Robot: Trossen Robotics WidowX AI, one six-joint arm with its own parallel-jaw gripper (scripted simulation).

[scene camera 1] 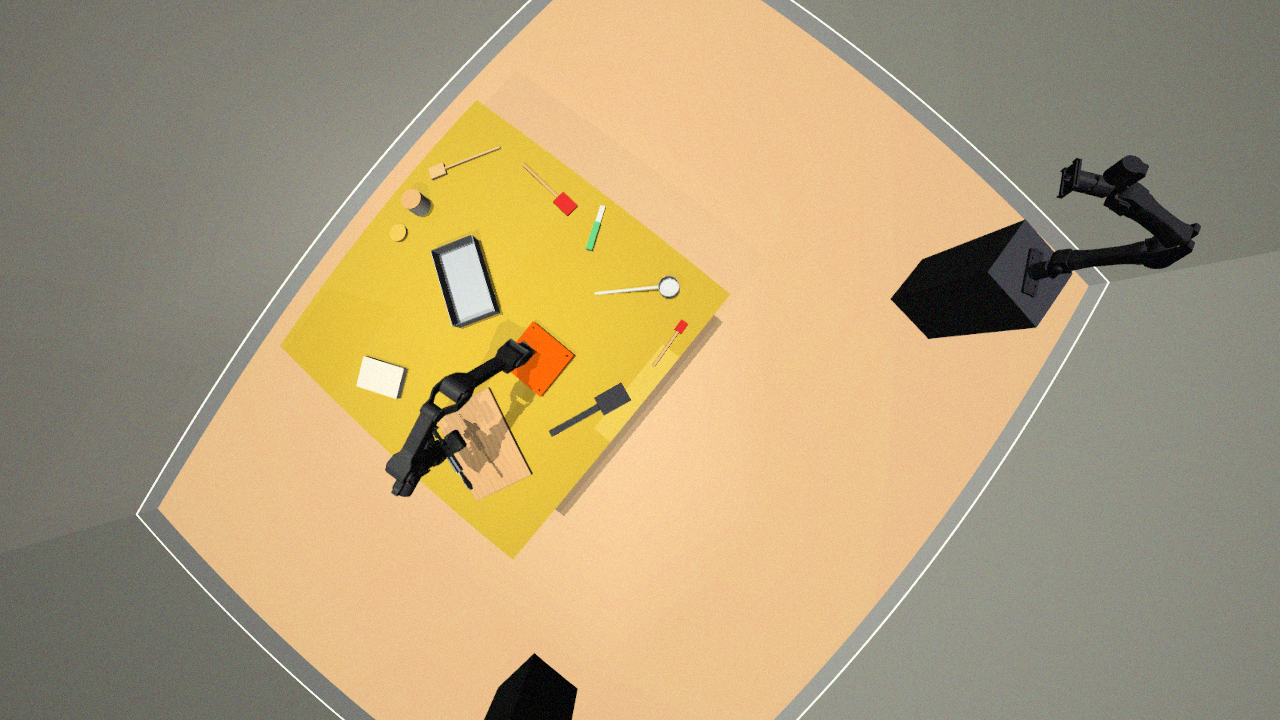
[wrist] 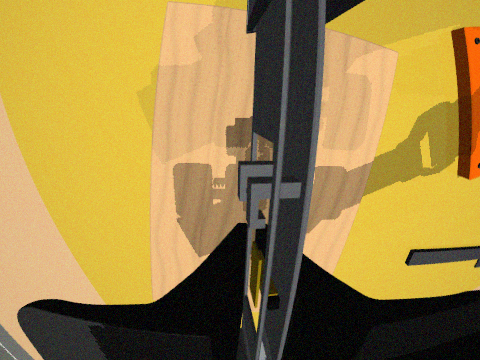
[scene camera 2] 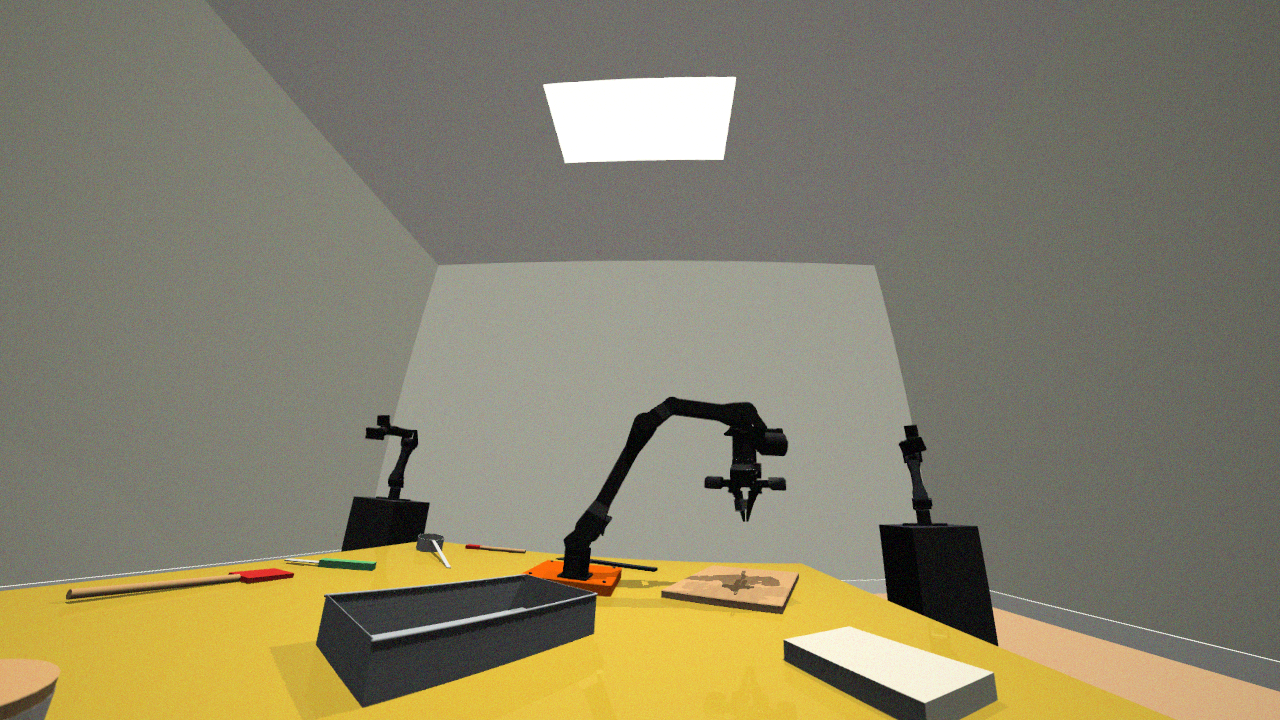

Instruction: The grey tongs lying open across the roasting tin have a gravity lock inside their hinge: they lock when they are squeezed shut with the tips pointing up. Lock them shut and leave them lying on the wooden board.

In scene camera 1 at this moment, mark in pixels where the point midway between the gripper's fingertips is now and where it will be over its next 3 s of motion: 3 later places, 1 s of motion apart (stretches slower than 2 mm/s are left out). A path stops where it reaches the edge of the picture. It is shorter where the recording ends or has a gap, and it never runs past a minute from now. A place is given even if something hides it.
My gripper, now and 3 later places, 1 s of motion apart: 452,447; 471,452; 461,455; 470,452
